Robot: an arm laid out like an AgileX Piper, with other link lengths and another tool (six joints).
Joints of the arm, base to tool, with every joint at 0 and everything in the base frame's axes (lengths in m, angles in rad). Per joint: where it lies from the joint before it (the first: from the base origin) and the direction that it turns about. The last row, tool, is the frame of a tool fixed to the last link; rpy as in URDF.
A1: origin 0 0 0.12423 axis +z
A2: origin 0 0 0 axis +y
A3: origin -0.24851 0 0.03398 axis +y
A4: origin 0.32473 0 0.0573 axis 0.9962 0 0.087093
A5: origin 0 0 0 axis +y
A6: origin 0.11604 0 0.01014 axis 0.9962 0 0.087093
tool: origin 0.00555 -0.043 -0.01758 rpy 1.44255 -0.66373 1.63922
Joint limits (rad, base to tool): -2.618..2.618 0..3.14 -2.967..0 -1.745..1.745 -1.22..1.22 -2.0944..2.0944
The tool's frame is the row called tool.
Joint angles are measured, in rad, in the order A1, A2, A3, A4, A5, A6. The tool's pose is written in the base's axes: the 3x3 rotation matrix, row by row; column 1 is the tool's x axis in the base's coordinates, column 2 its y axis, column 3 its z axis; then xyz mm. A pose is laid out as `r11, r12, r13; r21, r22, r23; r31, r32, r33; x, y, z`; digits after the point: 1 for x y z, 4 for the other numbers.
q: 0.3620 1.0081 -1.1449 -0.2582 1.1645 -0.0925
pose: 0.1495, 0.7527, 0.6412; 0.9833, -0.1815, -0.0162; 0.1042, 0.6329, -0.7672; 274.9, 26.4, 362.9
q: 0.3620 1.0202 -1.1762 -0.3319 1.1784 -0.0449
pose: 0.2029, 0.7205, 0.6631; 0.9762, -0.2021, -0.0792; 0.0770, 0.6634, -0.7443; 275.5, 19.2, 374.4
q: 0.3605 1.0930 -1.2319 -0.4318 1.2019 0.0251
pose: 0.2857, 0.6981, 0.6565; 0.9580, -0.2245, -0.1783; 0.0229, 0.6799, -0.7330; 288.4, 14.1, 379.8
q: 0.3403 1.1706 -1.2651 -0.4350 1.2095 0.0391
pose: 0.3192, 0.7198, 0.6165; 0.9477, -0.2415, -0.2086; -0.0013, 0.6508, -0.7592; 305.4, 14.0, 369.2
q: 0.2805 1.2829 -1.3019 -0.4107 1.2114 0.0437
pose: 0.3750, 0.7534, 0.5402; 0.9266, -0.2875, -0.2422; -0.0271, 0.5914, -0.8059; 330.6, 5.2, 345.7
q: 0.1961 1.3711 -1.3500 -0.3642 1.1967 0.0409
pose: 0.4405, 0.7511, 0.4918; 0.8977, -0.3632, -0.2494; -0.0087, 0.5513, -0.8342; 351.3, -13.8, 330.4
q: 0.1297 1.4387 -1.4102 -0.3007 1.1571 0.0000
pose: 0.4536, 0.7398, 0.4969; 0.8904, -0.4000, -0.2174; 0.0379, 0.5410, -0.8401; 371.7, -28.1, 325.6
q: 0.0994 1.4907 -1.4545 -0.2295 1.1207 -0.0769
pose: 0.4096, 0.7561, 0.5104; 0.9094, -0.3826, -0.1630; 0.0720, 0.5309, -0.8443; 389.9, -30.7, 320.5
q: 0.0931 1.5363 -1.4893 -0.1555 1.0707 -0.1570
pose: 0.3386, 0.7720, 0.5379; 0.9341, -0.3445, -0.0936; 0.1131, 0.5342, -0.8378; 408.6, -24.1, 315.1
